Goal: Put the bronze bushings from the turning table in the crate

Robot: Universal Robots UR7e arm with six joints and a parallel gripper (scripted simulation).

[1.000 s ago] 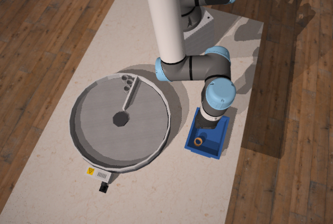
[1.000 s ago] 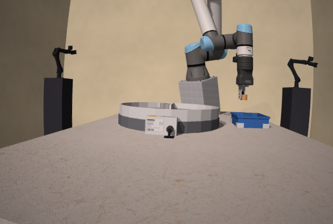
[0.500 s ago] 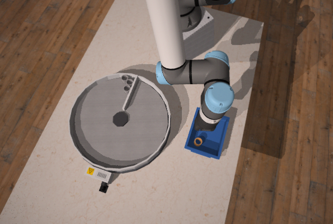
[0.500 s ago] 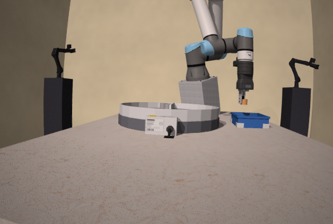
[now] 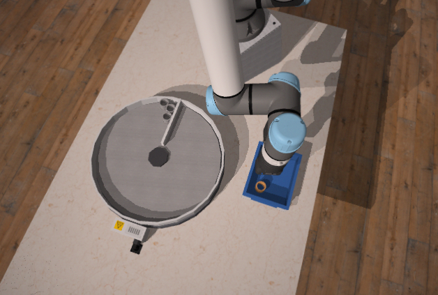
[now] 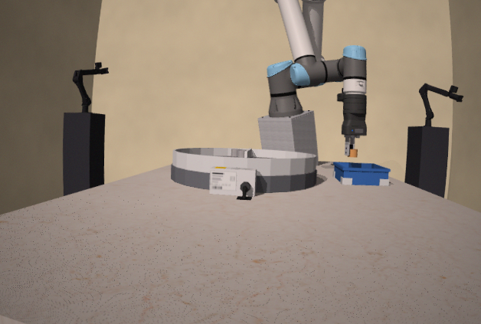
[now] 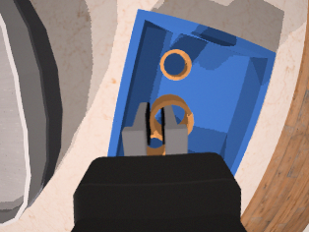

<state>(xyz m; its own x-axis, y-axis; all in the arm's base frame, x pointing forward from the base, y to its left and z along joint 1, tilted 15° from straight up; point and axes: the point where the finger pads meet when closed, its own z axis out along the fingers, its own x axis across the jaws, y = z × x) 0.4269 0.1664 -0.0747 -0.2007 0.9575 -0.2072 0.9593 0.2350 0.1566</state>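
Now: hand 1 cm short of the blue crate, 4 cm to the right of it and 7 cm above it. From my hand the other things lie so: grey turning table: 5 cm ahead, 33 cm to the right, 4 cm below.
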